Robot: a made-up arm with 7 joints.
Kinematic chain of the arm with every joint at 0, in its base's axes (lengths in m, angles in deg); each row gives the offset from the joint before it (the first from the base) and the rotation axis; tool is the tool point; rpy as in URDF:
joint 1: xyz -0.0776 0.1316 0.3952 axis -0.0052 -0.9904 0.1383
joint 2: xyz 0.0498 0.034 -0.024 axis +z
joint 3: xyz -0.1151 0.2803 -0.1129 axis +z
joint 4: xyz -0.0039 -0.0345 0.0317 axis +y
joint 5: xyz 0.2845 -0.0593 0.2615 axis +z
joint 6: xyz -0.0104 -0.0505 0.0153 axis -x
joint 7: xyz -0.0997 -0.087 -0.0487 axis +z
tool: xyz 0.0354 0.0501 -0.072 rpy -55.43 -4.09 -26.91
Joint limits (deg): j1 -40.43..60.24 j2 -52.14..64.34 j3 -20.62..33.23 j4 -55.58..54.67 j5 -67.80..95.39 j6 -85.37..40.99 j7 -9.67..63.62
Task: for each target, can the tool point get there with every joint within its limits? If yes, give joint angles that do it. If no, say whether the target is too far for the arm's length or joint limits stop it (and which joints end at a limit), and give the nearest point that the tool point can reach.
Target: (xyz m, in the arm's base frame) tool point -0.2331 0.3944 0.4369
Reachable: yes | joints 49.48 26.94 16.65 -19.33 -0.11 -55.41 5.22
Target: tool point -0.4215 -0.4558 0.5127
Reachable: no: joint limits stop it (at a limit: joint 1, joint 2, joint 3, joint 4, joint 6, joint 7) | nearest point -0.2804 -0.0757 0.4627 | short by 0.409 m
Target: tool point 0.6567 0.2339 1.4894
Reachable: no: too far | nearest point 0.3149 0.2130 0.8823 | short by 0.697 m
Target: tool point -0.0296 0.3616 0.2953
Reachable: yes | joints 8.62 49.53 2.54 37.66 14.74 -18.37 22.67
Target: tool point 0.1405 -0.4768 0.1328
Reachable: no: joint limits stop it (at a limit: joint 2, joint 5, joint 6, joint 7) | nearest point 0.0991 -0.1212 0.1511 | short by 0.358 m
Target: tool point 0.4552 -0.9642 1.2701
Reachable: no: too far | nearest point 0.1996 -0.0035 0.7445 | short by 1.125 m
